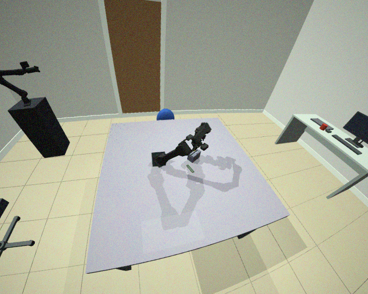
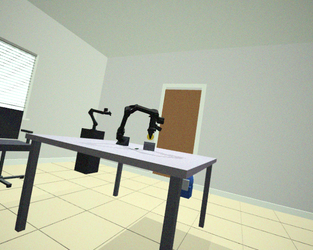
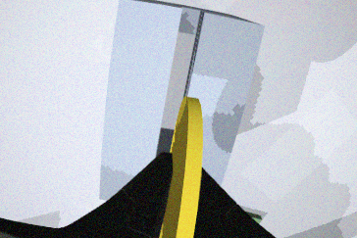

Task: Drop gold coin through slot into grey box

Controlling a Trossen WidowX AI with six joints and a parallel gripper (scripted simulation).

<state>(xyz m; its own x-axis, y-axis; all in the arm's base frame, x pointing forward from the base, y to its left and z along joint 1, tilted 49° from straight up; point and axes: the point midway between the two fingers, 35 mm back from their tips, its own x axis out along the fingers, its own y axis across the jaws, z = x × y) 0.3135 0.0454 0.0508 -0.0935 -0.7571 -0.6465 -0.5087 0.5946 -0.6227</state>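
Now: gripper tip 2 cm below the gold coin.
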